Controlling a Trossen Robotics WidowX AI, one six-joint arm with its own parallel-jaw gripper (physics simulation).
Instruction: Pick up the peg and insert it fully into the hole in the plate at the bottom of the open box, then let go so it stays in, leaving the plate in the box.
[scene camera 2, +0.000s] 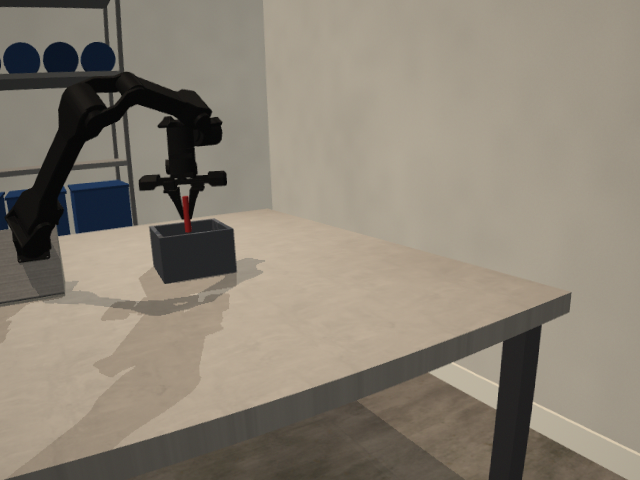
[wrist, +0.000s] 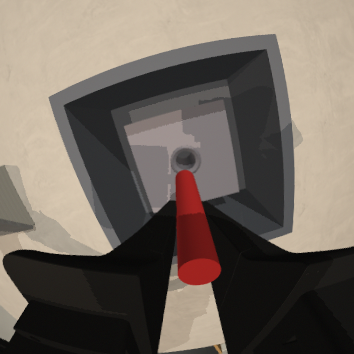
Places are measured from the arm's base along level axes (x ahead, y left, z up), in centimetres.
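Pixels of known places: gripper, fingertip midpoint: (scene camera 2: 186, 219) (wrist: 186, 207); arm's base, link origin: (scene camera 2: 33, 247).
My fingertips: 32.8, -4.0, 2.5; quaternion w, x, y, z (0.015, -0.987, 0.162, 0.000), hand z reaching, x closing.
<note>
Ahead of a thing's pixels: the offset from my fingertips to its middle, as dx, dy, dz. Level surfaces: height alone.
My gripper (scene camera 2: 187, 215) (wrist: 186, 207) is shut on the red peg {+0.2, +0.6, +1.0} (scene camera 2: 186, 205) (wrist: 194, 235) and points down over the open dark grey box {+0.7, +1.3, -7.0} (scene camera 2: 199, 256) (wrist: 175, 60). The peg is roughly upright. Its lower end is at about rim height in the scene view, where the near wall may hide its tip. The pale plate {+0.7, +1.3, -8.5} (wrist: 220, 150) lies at the bottom of the box, turned slightly against the walls. Its round hole (wrist: 185, 159) shows just beyond the peg's lower end in the wrist view. The plate does not show in the scene view.
The box stands on the table {dz -11.9} (scene camera 2: 361, 310). The arm's grey base block (scene camera 2: 31, 273) (wrist: 14, 200) is to the left of the box. A shelf rack (scene camera 2: 51, 81) with blue bins and round blue things stands behind the table. A wall is at the right.
</note>
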